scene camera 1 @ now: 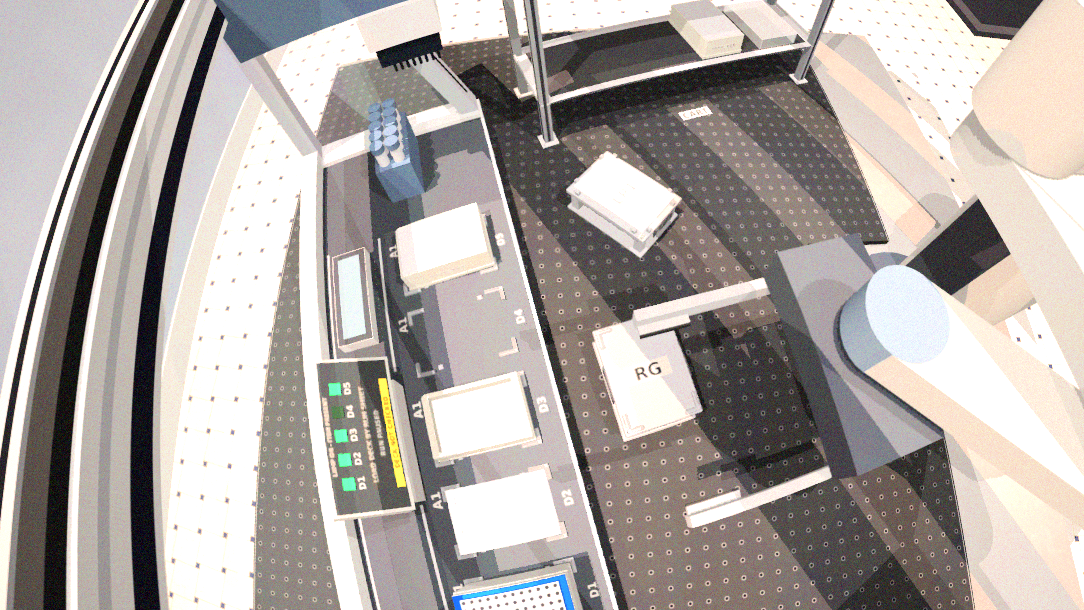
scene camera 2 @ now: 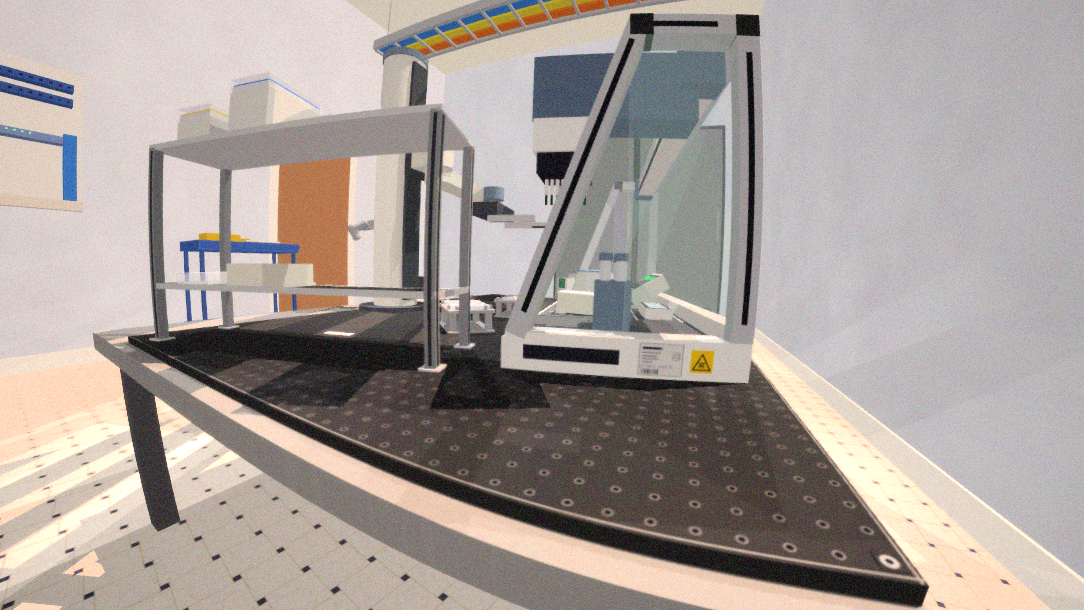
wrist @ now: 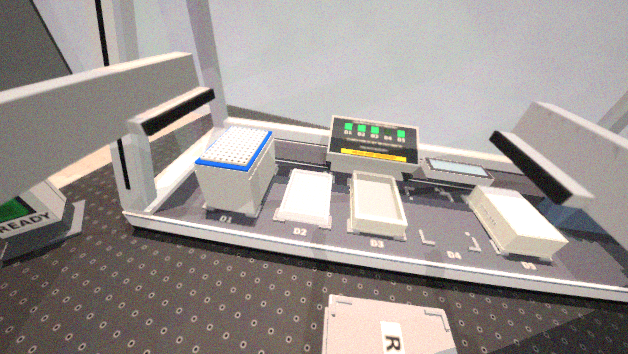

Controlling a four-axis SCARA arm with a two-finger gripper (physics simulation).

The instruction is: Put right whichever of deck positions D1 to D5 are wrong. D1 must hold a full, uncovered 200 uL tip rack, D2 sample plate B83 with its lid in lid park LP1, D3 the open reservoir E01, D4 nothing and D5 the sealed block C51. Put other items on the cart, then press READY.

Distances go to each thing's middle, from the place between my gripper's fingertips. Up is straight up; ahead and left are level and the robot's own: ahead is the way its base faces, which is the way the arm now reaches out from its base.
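From my hand: the piece marked RG (scene camera 1: 649, 378), 240 mm below, 100 mm to the right, 20 mm behind. Cream trough (scene camera 1: 492, 414), 230 mm below, 190 mm ahead, 50 mm to the right. READY button box (wrist: 39, 207), far to the left, a fair way below, a little behind. By their middles, READY button box farthest from my hand of the things named here.
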